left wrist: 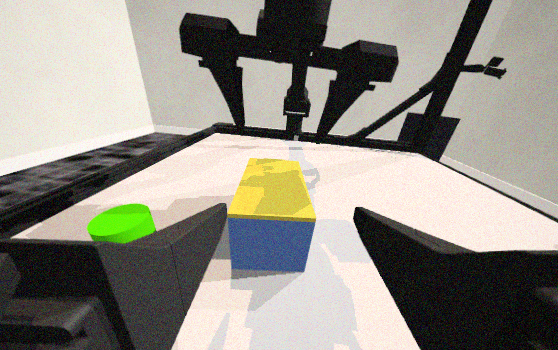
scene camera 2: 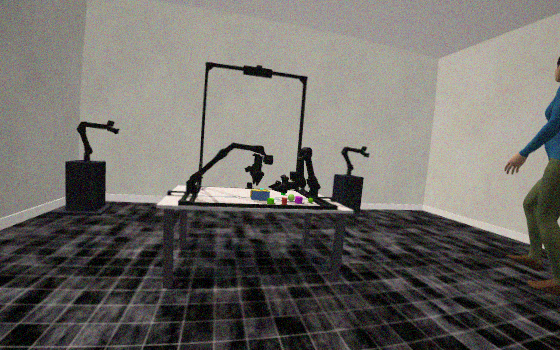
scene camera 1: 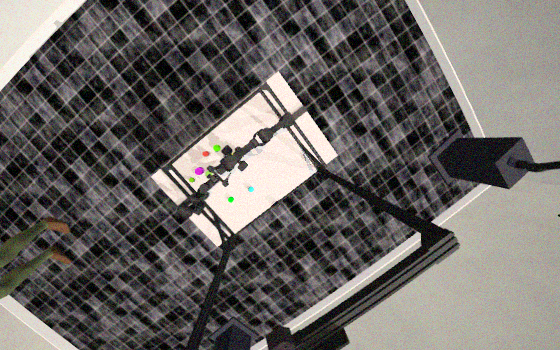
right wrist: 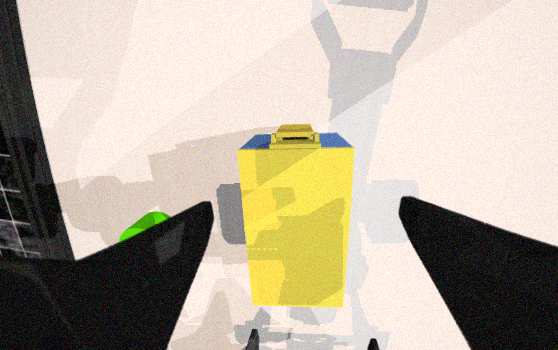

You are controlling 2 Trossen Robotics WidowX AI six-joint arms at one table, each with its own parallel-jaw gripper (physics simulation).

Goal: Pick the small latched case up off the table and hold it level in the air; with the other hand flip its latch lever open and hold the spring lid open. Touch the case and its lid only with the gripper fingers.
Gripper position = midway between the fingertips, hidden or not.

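My left gripper (left wrist: 290, 211), visible. My right gripper (right wrist: 305, 207), visible, also in the left wrist view (left wrist: 280, 139). Small case (right wrist: 296, 193), also in the left wrist view (left wrist: 271, 220).
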